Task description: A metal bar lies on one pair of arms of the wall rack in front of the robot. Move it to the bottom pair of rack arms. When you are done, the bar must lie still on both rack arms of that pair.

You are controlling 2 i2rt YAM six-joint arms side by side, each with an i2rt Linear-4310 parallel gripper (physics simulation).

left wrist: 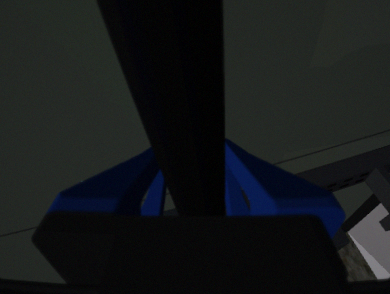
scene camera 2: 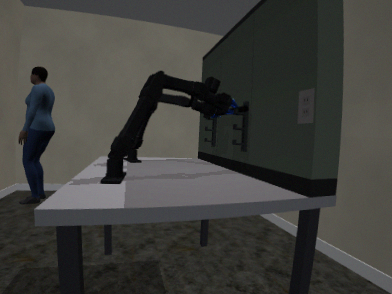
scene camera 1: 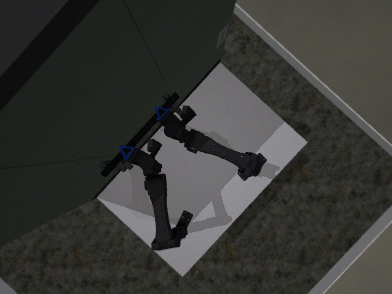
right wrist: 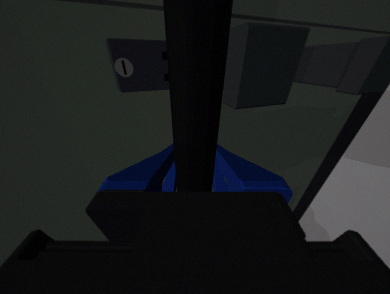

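The dark metal bar (scene camera 1: 142,131) (scene camera 2: 243,108) (left wrist: 182,75) (right wrist: 197,75) runs along the wall at the level of the top of the rack. My left gripper (scene camera 1: 126,150) (left wrist: 195,147) is shut on the bar toward its lower-left end in scene camera 1. My right gripper (scene camera 1: 161,113) (scene camera 2: 238,108) (right wrist: 194,147) is shut on it toward the upper-right end. In the right wrist view the bar passes beside a rack arm's block-shaped tip (right wrist: 267,65), with a narrow gap. The near rack post (scene camera 2: 245,136) and far rack post (scene camera 2: 214,134) carry lower arms, including the bottom pair (scene camera 2: 237,143) (scene camera 2: 207,141), which bear nothing.
The green wall panel (scene camera 2: 280,75) (scene camera 1: 75,115) stands behind the rack, with an outlet (scene camera 2: 306,106) at its near end. The white table (scene camera 1: 210,92) (scene camera 2: 225,192) lies below the arms. A person (scene camera 2: 40,115) stands beyond the table.
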